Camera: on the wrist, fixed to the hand. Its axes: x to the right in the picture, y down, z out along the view.
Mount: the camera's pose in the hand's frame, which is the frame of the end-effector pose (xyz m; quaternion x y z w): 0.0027 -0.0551 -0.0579 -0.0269 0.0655 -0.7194 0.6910
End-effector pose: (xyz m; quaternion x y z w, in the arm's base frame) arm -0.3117 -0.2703 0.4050 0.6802 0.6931 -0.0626 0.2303
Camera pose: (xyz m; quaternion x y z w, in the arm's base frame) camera -0.3787 -0.2484 0.4427 -0.0307 0.9850 -0.1457 0.0870
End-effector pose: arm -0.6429 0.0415 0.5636 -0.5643 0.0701 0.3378 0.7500
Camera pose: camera -0.5926 -0.0165 0.5859 -0.4827 -0.3175 -0.3412 0.7415
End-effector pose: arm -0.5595 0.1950 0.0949 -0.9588 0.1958 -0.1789 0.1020
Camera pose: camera -0.5607 0.2363 0.1633 0.7944 0.5429 0.2545 0.0968
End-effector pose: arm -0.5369 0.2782 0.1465 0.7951 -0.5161 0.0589 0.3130
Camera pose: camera -0.4751 0.3234 0.1697 0.9084 0.2343 -0.1463 0.3138
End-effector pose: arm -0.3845 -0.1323 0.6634 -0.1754 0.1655 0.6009 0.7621
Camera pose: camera -0.3326 -0.1689 0.6148 -0.3001 0.0219 -0.1401 0.9433
